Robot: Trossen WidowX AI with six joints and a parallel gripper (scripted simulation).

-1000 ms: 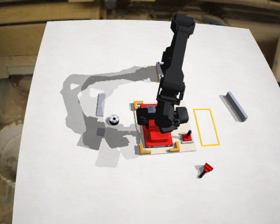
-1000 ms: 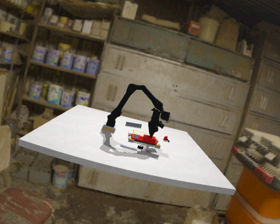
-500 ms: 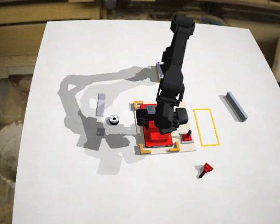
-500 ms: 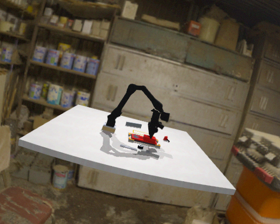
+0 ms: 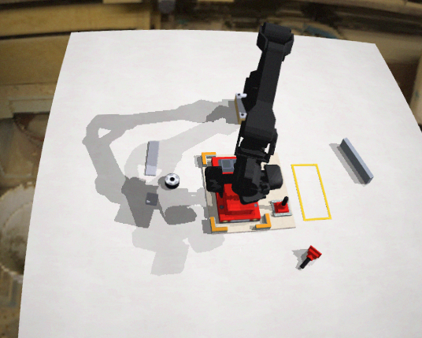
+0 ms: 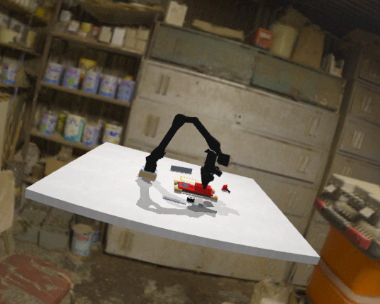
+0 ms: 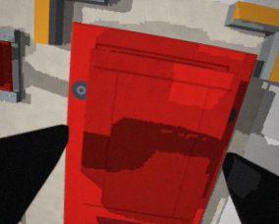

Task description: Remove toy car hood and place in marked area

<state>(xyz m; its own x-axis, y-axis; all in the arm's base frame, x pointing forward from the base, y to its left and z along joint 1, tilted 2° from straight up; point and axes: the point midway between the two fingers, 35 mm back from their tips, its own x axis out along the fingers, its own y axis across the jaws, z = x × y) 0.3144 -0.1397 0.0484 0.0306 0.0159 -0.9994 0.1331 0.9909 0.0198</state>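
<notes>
Right now the red hood is right at my gripper tip. Round my gripper tip: black-and-silver wheel (16 cm to the right, 10 cm behind, 3 cm below); small grey square (22 cm to the right, 5 cm behind, 4 cm below).
</notes>
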